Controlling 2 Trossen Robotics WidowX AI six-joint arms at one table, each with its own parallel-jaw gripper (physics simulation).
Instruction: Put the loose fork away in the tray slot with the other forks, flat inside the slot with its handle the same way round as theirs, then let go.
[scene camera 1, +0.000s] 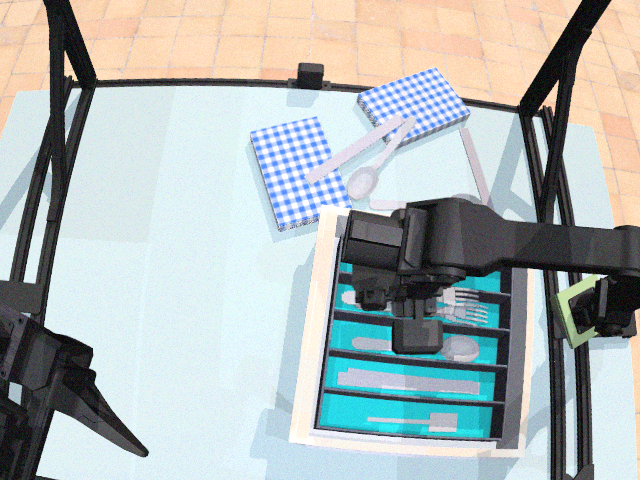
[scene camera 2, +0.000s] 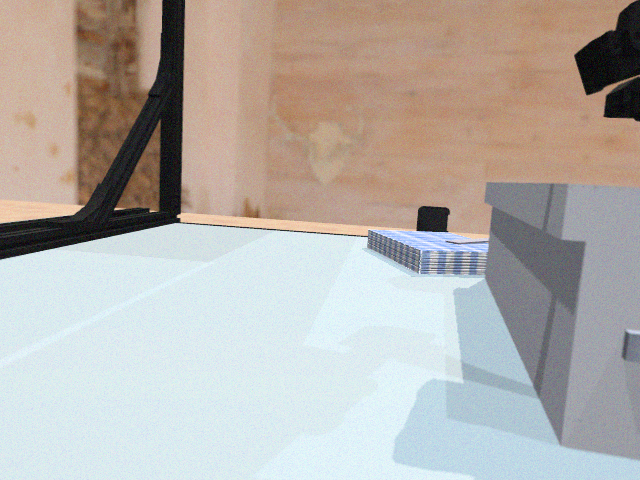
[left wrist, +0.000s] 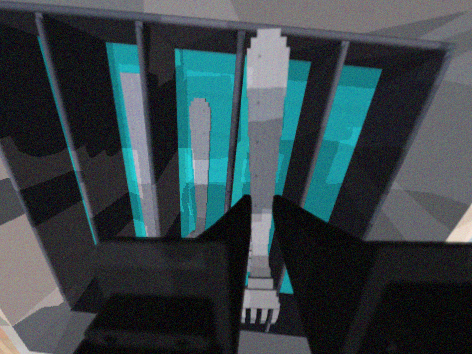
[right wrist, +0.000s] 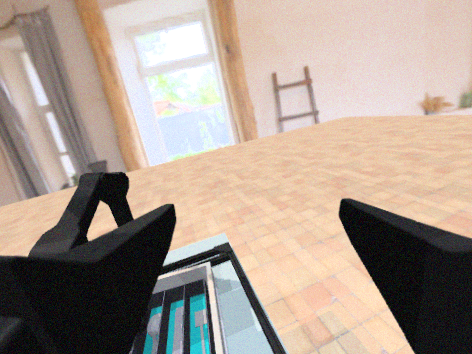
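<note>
My left gripper (scene camera 1: 410, 307) (left wrist: 261, 201) is shut on the loose fork (scene camera 1: 347, 297) (left wrist: 267, 115). It holds the fork roughly level over the fork slot; the exact gap is unclear. The handle points left in scene camera 1, tines right. In the left wrist view the fork lies along the slot, close to the divider (left wrist: 234, 125) on its left, and its handle end overlaps the tray's far rim. The slot's forks (scene camera 1: 473, 313) show tines to the right; their handles are mostly hidden. My right gripper (scene camera 1: 142, 451) (right wrist: 257, 209) is open and empty, far from the tray (scene camera 1: 301, 413).
Neighbouring slots hold a spoon (scene camera 1: 461, 348) (left wrist: 200, 120), knives (scene camera 1: 408, 381) (left wrist: 134, 115) and a small spatula (scene camera 1: 443, 422). Behind the tray lie two checked napkin stacks (scene camera 1: 299, 170) (scene camera 1: 418, 98), a loose knife (scene camera 1: 354, 149) and a spoon (scene camera 1: 362, 181). A grey box side (scene camera 2: 602, 289) shows in scene camera 2.
</note>
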